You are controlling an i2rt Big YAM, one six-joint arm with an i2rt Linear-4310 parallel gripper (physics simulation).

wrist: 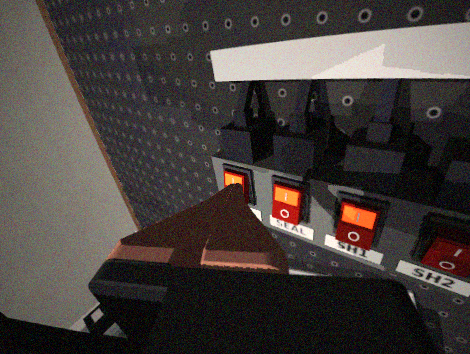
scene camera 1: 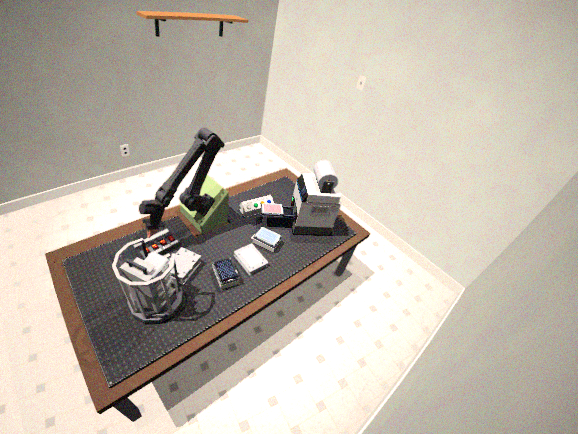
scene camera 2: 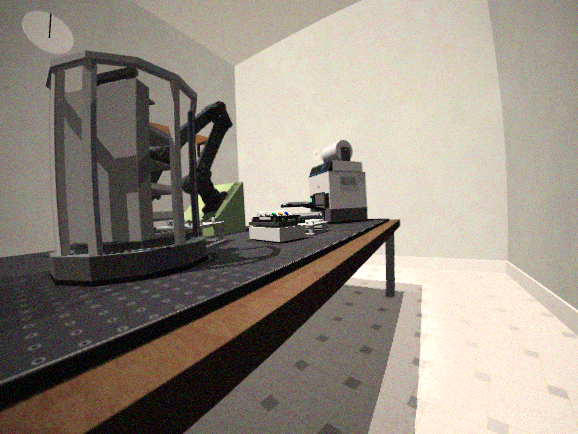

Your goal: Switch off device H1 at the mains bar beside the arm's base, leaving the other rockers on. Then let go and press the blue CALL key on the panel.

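Pixels of known places: gripper, fingertip midpoint: [wrist: 236, 192] [scene camera 1: 148, 237]; arm's base, link origin: [scene camera 1: 205, 204] [scene camera 2: 215, 203].
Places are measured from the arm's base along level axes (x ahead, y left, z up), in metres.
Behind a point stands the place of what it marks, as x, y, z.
The mains bar [scene camera 1: 167, 247] {0.060, -0.315, -0.095} [wrist: 321, 201] {0.012, -0.340, -0.094} lies beside the arm's base. In the wrist view the H1 rocker [wrist: 231, 178] {0.002, -0.415, -0.086} shows a lit orange upper part; its lower part and most of its label are hidden by the fingertips. SEAL [wrist: 286, 203] {0.014, -0.363, -0.084} and SH1 [wrist: 356, 225] {0.018, -0.314, -0.084} are lit orange. SH2 [wrist: 446, 254] {0.021, -0.267, -0.083} at the right is dark red, unlit. My gripper [scene camera 1: 149, 235] {-0.023, -0.372, -0.042} [wrist: 236, 192] {-0.023, -0.372, -0.042} is shut and empty, its tips over the lower H1 rocker; contact cannot be told. The blue CALL key [scene camera 1: 269, 201] {0.177, 0.393, -0.065} is at the right end of the white panel [scene camera 1: 243, 208] {0.106, 0.220, -0.079}.
A caged round stand [scene camera 1: 150, 317] {0.362, -0.608, -0.082} [scene camera 2: 131, 265] {0.380, -0.598, -0.111} is close in front of the bar. Black plugs [wrist: 295, 151] {-0.025, -0.359, -0.097} stand behind the rockers, with a white strip [wrist: 340, 57] {-0.079, -0.335, -0.118} beyond. A pink-topped device [scene camera 1: 272, 209] {0.278, 0.299, -0.015} sits near the panel, left of a large grey-white machine [scene camera 1: 316, 217] {0.528, 0.417, 0.025} [scene camera 2: 346, 192] {0.521, 0.409, 0.027}.
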